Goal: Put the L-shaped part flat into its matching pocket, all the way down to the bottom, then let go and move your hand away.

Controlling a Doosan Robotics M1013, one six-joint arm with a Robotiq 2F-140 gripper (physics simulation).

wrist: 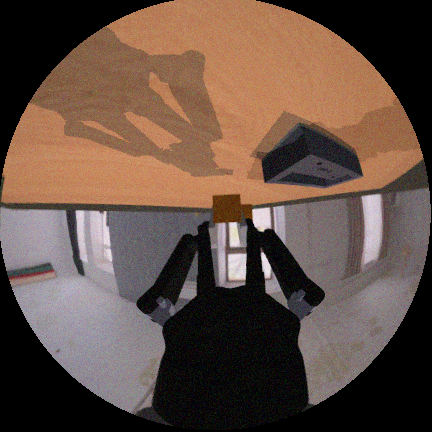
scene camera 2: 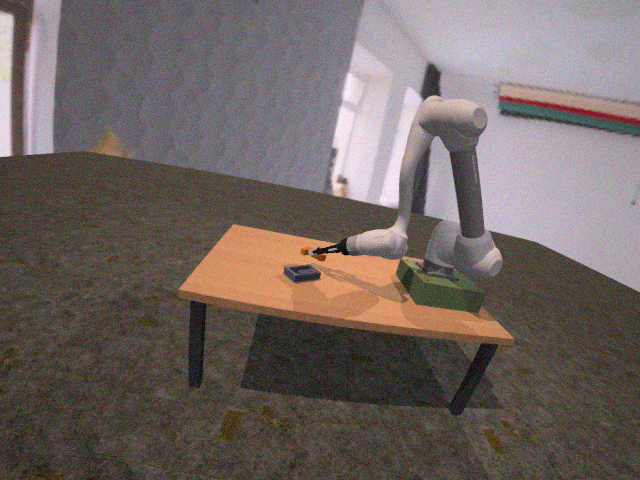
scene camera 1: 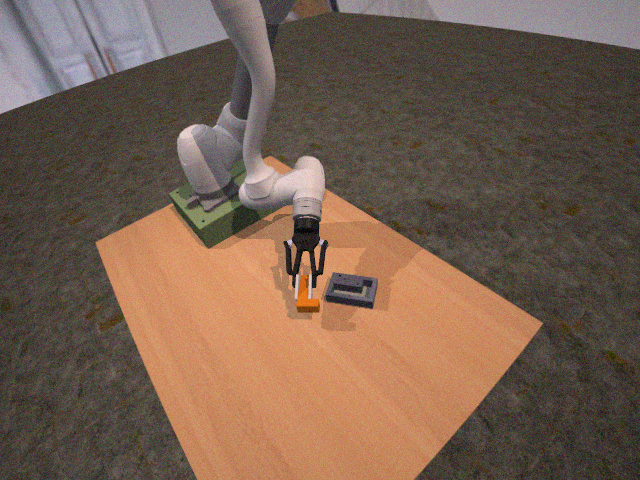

Scene:
My gripper carries an orange L-shaped part; nothing else touches it.

